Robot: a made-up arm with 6 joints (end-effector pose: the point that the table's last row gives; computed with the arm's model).
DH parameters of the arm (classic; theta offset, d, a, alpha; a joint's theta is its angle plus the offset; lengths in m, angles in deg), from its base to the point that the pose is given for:
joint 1: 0 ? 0 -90
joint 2: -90 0 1.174 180
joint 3: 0 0 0 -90
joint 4: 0 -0.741 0 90
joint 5: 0 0.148 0 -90
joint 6: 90 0 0 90
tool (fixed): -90 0 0 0
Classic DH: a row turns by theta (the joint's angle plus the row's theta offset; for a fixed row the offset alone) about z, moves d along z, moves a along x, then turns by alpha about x.
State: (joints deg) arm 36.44 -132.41 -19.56 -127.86 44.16 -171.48
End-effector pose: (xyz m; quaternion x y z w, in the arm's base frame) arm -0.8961 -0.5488 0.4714 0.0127 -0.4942 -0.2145 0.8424
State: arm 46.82 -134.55 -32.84 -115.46 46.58 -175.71
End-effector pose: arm -0.6323 -0.5808 0.4641 -0.0118 -0.4102 -0.1890 0.8921
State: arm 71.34 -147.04 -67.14 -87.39 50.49 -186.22
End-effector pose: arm -0.1098 -0.3463 0.2535 -0.0937 -0.3267 -0.1260 0.9320
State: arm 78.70 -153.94 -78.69 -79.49 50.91 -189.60
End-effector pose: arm -0.0100 -0.1880 0.1599 -0.1063 -0.3350 -0.1062 0.9302
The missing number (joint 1, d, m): 0.535
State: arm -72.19 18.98 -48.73 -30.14 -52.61 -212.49
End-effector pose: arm 0.0599 -0.6048 0.9314 -0.1571 0.4451 0.4171 0.7767
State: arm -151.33 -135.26 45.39 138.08 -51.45 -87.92
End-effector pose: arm 1.4270 0.6548 -0.4062 0.6901 0.5910 -0.0748 0.4109
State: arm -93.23 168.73 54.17 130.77 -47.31 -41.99
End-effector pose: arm 0.0952 -0.0288 -1.3369 -0.0591 0.8842 -0.0200 0.4629
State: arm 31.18 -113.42 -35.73 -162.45 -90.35 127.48
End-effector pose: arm -0.8223 -0.3326 0.7828 0.1478 -0.8662 0.4763 0.0326
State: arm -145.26 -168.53 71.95 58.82 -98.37 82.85
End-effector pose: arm 0.3577 0.3413 -1.3227 0.4805 0.3335 0.6901 0.4261
